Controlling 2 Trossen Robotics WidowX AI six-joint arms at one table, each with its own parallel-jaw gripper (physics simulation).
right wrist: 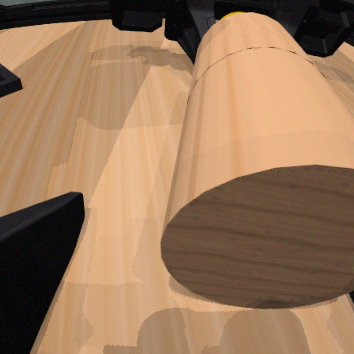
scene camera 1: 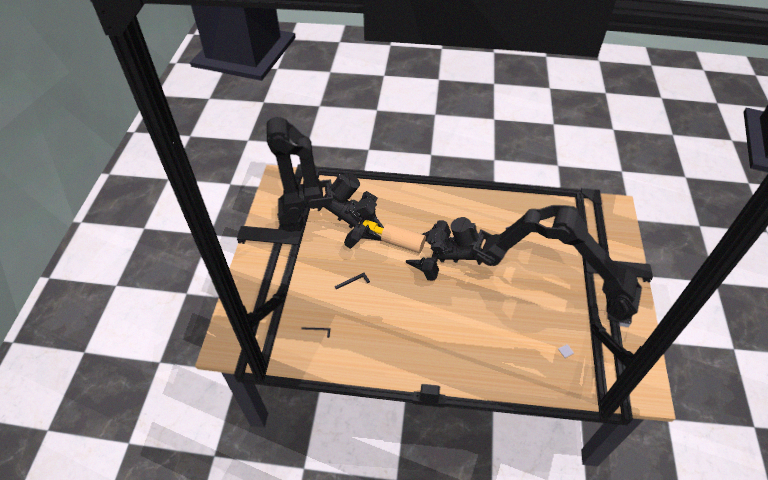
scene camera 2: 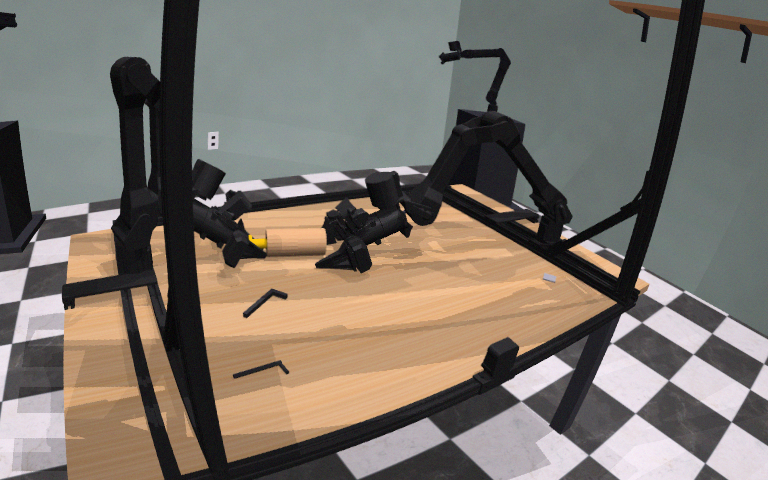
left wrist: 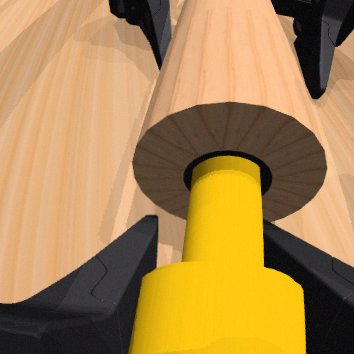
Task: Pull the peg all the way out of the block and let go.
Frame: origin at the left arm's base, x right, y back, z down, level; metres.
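Seen in the pictures: left gripper, fingertip midpoint: (scene camera 1: 384,235) (scene camera 2: 264,252) (left wrist: 202,227); right gripper, fingertip midpoint: (right wrist: 207,211) (scene camera 1: 410,249) (scene camera 2: 309,255); left arm's base, link origin: (scene camera 1: 291,225) (scene camera 2: 135,269); right arm's base, link origin: (scene camera 1: 619,311) (scene camera 2: 548,238).
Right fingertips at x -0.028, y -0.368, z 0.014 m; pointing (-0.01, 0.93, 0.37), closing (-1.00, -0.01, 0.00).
Observation:
Pixels of each thing's top centre, then the offset from my right fingertips to it. "pt": a spot on its surface instead.
- block, top centre: (right wrist: 276,45) (left wrist: 242,8) (scene camera 2: 295,229) (scene camera 1: 403,232) dx -0.019, dy +0.027, dz -0.051 m
- yellow peg, top centre: (left wrist: 242,158) (scene camera 2: 263,235) (scene camera 1: 382,227) dx -0.026, dy +0.094, dz -0.040 m
- small pale square, surface spot: (scene camera 2: 549,277) (scene camera 1: 565,350) pt dx +0.200, dy -0.482, dz +0.003 m
The block (scene camera 1: 403,240) (scene camera 2: 295,241) (left wrist: 230,55) (right wrist: 260,115) is a light wooden cylinder, lying lengthwise between the grippers; whether it touches the table is unclear. The yellow peg (scene camera 1: 373,228) (scene camera 2: 258,242) (left wrist: 220,300) has a thick handle and a thinner shaft, whose end sits in the dark hole of the block. My left gripper (scene camera 1: 378,230) (scene camera 2: 257,241) (left wrist: 202,227) is shut on the handle. My right gripper (scene camera 1: 416,247) (scene camera 2: 321,244) is open at the block's other end. In the left wrist view its fingers show on either side of the block, apart from it.
Two black L-shaped keys (scene camera 1: 352,280) (scene camera 1: 317,328) (scene camera 2: 265,301) (scene camera 2: 261,369) lie on the table in front of the left arm. A small pale square (scene camera 1: 565,350) (scene camera 2: 549,277) lies at the right. A black frame (scene camera 1: 509,406) (scene camera 2: 339,447) runs around the table.

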